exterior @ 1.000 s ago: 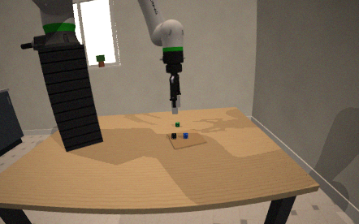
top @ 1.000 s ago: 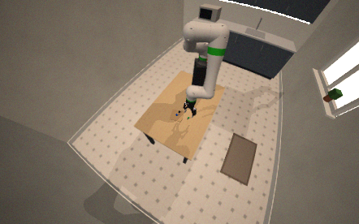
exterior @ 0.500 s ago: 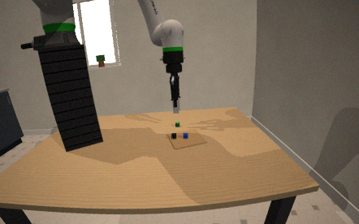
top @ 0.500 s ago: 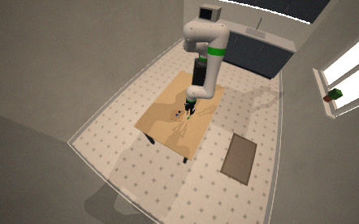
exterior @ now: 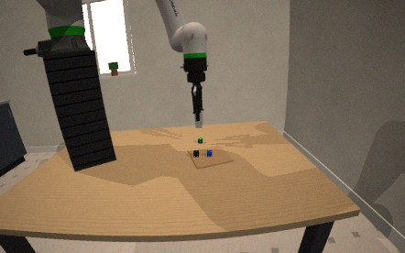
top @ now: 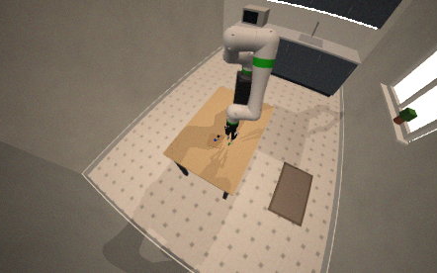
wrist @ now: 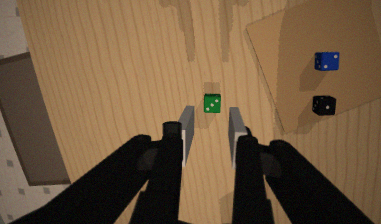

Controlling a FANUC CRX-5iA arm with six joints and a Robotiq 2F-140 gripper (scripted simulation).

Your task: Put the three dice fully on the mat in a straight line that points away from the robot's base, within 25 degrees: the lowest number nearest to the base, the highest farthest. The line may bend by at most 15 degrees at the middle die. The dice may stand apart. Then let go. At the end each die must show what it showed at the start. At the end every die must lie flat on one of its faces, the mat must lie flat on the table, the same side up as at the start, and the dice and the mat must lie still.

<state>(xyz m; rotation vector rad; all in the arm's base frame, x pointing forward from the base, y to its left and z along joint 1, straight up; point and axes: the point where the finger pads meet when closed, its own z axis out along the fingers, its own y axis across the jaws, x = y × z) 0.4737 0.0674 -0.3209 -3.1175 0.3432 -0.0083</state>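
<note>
Now: hand 100 mm above the green die. The rest, counted from my hand: blue die (30 mm ahead, 140 mm to the right, 100 mm below); black die (30 mm behind, 130 mm to the right, 100 mm below); tan mat (30 mm ahead, 140 mm to the right, 110 mm below).
</note>
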